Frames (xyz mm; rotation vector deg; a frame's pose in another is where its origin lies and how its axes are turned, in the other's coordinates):
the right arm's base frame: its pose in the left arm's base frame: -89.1 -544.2 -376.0 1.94 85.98 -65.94
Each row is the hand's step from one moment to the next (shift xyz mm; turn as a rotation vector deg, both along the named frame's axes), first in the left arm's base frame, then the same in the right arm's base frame.
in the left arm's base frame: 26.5 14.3 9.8 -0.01 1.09 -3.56
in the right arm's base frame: -23.9 17.1 11.9 2.13 2.75 -1.33
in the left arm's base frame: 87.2 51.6 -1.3 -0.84 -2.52 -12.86
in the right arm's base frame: -55.3 79.2 30.5 11.54 6.15 -1.19
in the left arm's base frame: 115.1 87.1 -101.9 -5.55 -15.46 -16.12
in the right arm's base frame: -6.7 176.2 10.7 22.75 -1.27 3.21
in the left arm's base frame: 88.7 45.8 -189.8 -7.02 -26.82 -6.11
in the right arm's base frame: 92.1 193.6 3.1 21.88 -14.16 11.25
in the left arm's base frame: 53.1 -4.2 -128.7 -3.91 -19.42 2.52
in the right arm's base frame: 84.4 109.0 19.9 10.15 -13.84 10.20
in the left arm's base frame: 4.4 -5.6 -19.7 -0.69 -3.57 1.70
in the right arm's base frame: 16.9 11.9 3.5 0.91 -3.29 2.11
